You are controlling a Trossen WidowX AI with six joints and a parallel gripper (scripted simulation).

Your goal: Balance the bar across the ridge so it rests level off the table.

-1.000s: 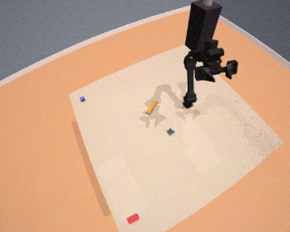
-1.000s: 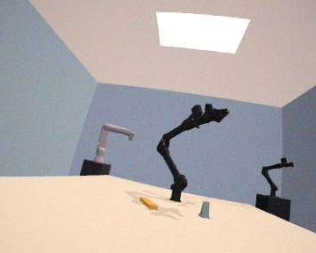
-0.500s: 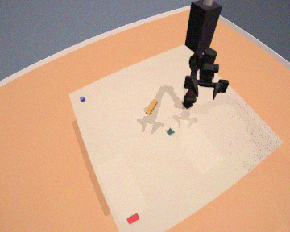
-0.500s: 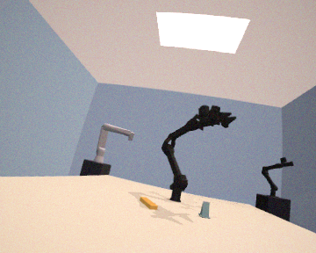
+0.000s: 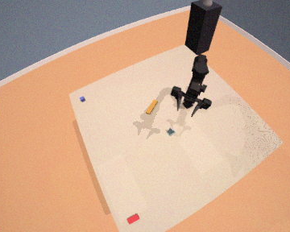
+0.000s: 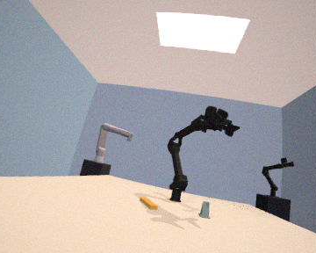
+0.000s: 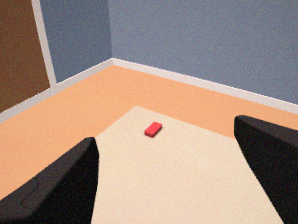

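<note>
Right now my gripper tip is 10 mm past the orange bar, 340 mm to the left of it and 420 mm above it. Also, from my gripper tip: red block (470 mm ahead, 280 mm to the left, 420 mm below); blue cube (470 mm ahead, 720 mm to the right, 410 mm below).
</note>
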